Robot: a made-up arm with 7 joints.
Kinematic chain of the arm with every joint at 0, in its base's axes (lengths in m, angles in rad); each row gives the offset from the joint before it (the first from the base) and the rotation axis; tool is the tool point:
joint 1: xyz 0 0 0.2 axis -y
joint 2: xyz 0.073 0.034 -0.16 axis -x
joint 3: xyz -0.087 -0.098 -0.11 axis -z
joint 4: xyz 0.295 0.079 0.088 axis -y
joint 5: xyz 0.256 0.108 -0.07 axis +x
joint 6: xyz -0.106 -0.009 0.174 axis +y
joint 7: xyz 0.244 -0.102 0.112 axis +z
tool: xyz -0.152 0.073 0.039
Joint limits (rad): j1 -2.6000..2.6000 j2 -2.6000..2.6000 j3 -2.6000..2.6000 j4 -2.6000..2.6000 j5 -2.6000..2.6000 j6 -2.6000..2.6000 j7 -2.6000..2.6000
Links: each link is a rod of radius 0.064 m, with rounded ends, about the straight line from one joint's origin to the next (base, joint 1, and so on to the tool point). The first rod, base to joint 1, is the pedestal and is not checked.
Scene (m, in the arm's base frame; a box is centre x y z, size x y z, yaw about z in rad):
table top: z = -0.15
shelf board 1: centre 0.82 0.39 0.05 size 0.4 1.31 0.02 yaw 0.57
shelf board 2: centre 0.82 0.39 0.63 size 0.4 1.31 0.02 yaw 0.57
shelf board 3: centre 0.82 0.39 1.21 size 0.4 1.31 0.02 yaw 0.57
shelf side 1: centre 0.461 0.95 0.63 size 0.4 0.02 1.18 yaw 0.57
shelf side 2: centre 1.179 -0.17 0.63 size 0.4 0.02 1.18 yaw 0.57
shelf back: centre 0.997 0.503 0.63 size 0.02 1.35 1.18 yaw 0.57
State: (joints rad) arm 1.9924 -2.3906 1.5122 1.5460 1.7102 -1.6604 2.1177
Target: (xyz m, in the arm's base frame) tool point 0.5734 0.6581 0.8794
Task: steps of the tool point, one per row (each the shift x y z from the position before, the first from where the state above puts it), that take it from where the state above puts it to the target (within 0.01 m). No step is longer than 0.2 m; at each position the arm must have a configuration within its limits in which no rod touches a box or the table.
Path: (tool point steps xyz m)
1: -0.1081 -0.0400 0.0115
2: -0.1049 -0.0592 0.0020
3: -0.0993 -0.0747 -0.0045
4: -0.0928 -0.0857 -0.0090
5: 0.0392 0.0684 0.1058
6: 0.0186 0.0395 0.1368
7: -0.0079 0.0017 0.1551
8: -0.0392 -0.0395 0.1564
9: 0.0983 0.0623 0.0209
10: 0.0981 0.0628 -0.0002
11: 0.0936 0.0608 -0.0207

